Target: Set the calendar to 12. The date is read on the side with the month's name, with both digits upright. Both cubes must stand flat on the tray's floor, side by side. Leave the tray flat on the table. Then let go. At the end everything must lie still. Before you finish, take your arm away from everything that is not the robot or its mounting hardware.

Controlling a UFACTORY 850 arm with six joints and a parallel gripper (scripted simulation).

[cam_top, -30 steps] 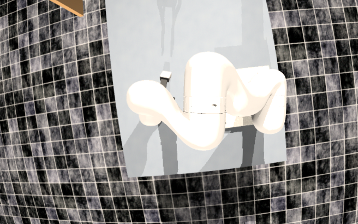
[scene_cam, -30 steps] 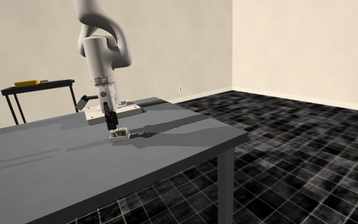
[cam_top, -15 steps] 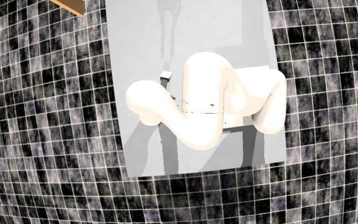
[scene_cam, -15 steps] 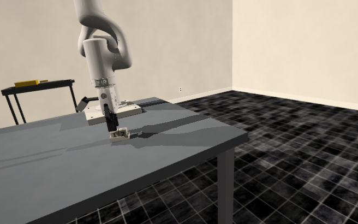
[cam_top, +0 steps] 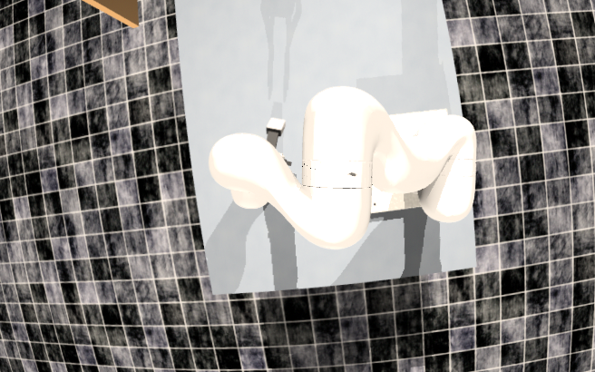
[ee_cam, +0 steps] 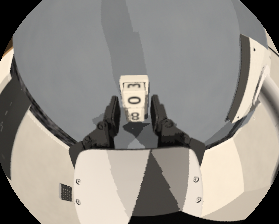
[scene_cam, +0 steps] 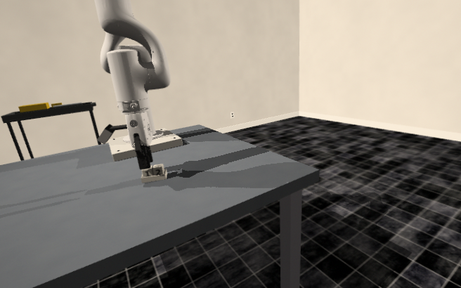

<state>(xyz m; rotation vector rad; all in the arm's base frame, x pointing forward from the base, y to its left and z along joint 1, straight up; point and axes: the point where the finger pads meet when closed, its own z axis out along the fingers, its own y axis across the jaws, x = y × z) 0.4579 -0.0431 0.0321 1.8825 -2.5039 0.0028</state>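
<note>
Now: the calendar tray 20 mm to the left of my hand and 60 mm below it.
</note>
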